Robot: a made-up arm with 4 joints. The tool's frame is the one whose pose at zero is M.
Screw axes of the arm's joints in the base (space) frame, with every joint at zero. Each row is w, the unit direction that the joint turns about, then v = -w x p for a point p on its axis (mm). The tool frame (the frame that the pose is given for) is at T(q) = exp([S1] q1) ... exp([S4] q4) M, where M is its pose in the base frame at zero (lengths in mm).
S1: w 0 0 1 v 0.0 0.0 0.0
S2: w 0 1 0 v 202.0 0.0 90.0
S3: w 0 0 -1 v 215.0 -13.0 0.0
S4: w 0 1 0 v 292.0 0.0 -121.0
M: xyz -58.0 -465.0 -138.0 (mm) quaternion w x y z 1 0 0 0
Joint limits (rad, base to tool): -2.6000..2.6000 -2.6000..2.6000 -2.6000..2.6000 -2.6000..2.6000
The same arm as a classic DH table. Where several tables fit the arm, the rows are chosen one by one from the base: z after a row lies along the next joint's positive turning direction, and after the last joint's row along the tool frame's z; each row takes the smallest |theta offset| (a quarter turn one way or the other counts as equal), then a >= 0, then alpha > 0; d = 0 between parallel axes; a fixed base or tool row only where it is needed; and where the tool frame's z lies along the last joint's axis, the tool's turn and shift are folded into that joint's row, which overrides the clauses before.
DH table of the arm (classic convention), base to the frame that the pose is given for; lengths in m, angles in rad. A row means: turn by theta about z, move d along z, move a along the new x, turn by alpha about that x. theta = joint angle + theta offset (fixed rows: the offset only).
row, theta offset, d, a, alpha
joint 1, 0.0000, -0.2020, 0.0900, -1.5708
joint 2, 0.0000, -0.2150, -0.1030, -1.5708
joint 3, 0.0000, 0.0900, -0.1080, 1.5708
joint 4, 0.0000, -0.2500, 0.0630, 1.5708
tool (fixed), 0.0000, 0.1540, 0.0000, 0.0000
Joint limits (rad, base to tool): -2.6000..2.6000 -2.6000..2.6000 -2.6000..2.6000 -2.6000..2.6000

